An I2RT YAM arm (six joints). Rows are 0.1 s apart.
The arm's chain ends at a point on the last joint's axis. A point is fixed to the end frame.
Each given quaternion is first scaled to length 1.
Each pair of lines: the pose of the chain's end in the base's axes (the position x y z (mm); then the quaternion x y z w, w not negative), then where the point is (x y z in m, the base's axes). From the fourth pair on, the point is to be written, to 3 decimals.
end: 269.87 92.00 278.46 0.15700 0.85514 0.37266 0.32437
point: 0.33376 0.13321 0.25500
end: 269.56 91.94 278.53 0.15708 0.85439 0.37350 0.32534
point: 0.33353 0.13316 0.25529
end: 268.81 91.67 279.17 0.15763 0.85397 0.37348 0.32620
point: 0.33288 0.13279 0.25603
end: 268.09 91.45 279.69 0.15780 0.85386 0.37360 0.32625
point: 0.332 0.133 0.257
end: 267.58 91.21 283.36 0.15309 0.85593 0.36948 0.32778
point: 0.332 0.132 0.260
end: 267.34 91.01 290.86 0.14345 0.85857 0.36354 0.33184
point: 0.331 0.132 0.267
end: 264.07 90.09 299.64 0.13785 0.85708 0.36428 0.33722
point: 0.328 0.132 0.277
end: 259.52 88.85 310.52 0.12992 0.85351 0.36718 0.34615
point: 0.324 0.131 0.289
